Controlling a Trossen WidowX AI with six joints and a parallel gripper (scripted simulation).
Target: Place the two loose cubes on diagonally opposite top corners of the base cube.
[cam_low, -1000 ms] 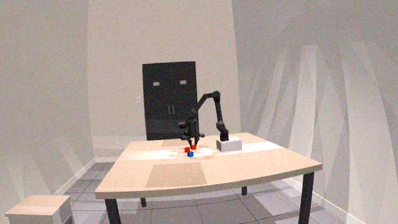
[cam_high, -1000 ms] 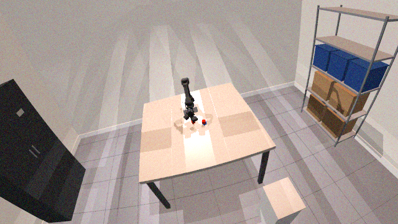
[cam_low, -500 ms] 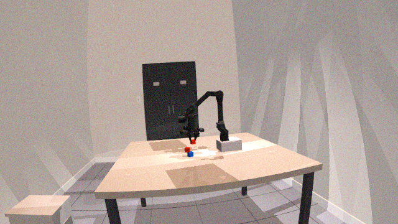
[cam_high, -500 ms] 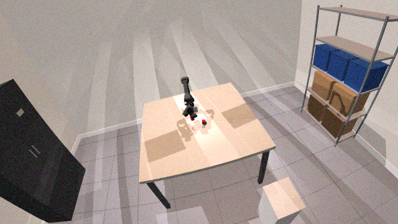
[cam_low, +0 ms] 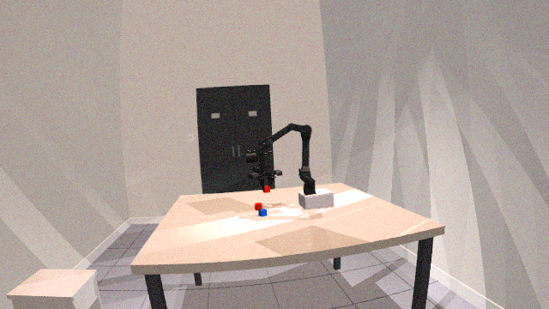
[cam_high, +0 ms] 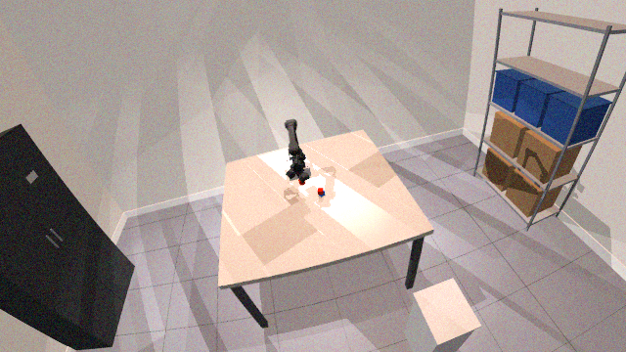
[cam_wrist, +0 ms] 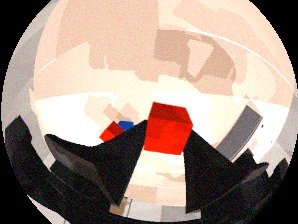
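My gripper tip is 30 mm short of the blue base cube, 120 mm to the right of it and 100 mm above it.
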